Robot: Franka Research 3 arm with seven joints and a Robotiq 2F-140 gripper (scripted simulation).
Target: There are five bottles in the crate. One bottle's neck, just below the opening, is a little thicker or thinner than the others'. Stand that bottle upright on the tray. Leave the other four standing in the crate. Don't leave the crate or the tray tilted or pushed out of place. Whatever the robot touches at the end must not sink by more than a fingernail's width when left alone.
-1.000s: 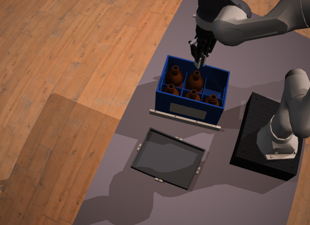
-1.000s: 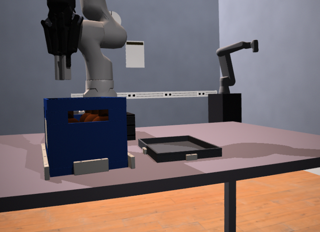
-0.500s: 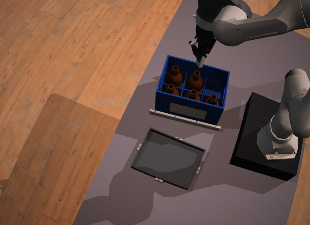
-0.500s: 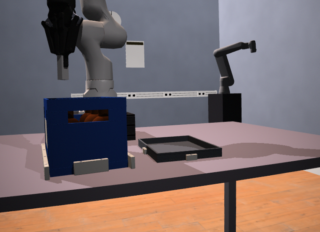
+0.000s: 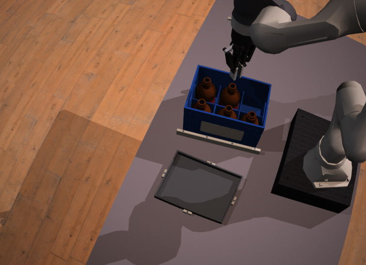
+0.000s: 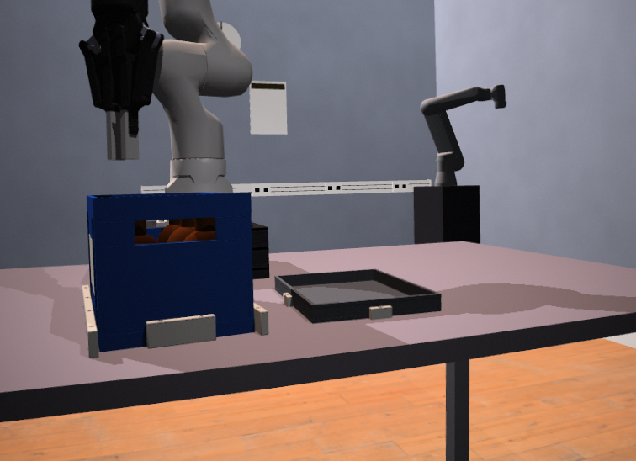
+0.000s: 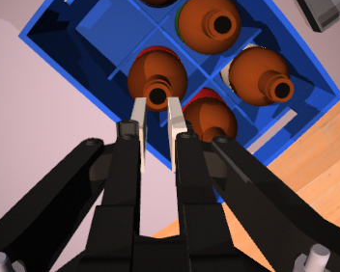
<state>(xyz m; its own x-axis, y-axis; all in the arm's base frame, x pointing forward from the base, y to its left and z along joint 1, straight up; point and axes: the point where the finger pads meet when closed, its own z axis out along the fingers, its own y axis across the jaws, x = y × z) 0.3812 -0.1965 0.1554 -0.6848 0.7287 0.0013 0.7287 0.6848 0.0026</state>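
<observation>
Right now the crate is 17 cm below my hand and 5 cm to the left of it. From my hand the other things lie so: bottle: 17 cm below, 9 cm to the left, 8 cm behind; dark tray: 33 cm to the left, 24 cm below, 3 cm ahead.
</observation>
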